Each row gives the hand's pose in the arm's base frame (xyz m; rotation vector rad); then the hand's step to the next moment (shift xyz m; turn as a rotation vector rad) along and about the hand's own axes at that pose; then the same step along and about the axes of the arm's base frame.
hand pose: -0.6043 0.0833 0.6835 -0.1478 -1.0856 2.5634
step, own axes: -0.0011 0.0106 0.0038 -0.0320 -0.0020 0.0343
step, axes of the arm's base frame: -0.0028 -0.0098 -0.0049 0.0225 -0.0334 0.0242
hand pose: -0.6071 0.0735 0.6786 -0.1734 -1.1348 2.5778
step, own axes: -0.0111 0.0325 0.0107 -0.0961 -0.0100 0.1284
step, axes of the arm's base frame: 0.0002 -0.0318 -0.0168 0.0626 -0.1154 0.0927
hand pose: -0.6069 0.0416 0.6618 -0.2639 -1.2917 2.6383
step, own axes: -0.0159 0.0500 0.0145 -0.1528 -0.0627 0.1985
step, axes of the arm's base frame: 0.0072 -0.0450 -0.0297 0.1053 -0.1510 0.1811
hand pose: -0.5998 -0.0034 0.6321 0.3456 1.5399 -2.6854
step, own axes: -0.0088 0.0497 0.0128 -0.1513 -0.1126 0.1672
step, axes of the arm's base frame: 0.0129 -0.0371 -0.0342 0.1028 -0.0986 0.2079
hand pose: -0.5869 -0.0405 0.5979 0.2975 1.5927 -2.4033
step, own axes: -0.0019 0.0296 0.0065 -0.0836 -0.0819 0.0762
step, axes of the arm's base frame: 0.0108 -0.0169 -0.0228 0.0513 -0.0321 0.1259
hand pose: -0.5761 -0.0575 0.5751 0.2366 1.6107 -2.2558
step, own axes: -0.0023 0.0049 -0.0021 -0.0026 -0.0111 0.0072
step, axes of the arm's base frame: 0.0038 0.0010 -0.0042 -0.0013 -0.0031 0.0131
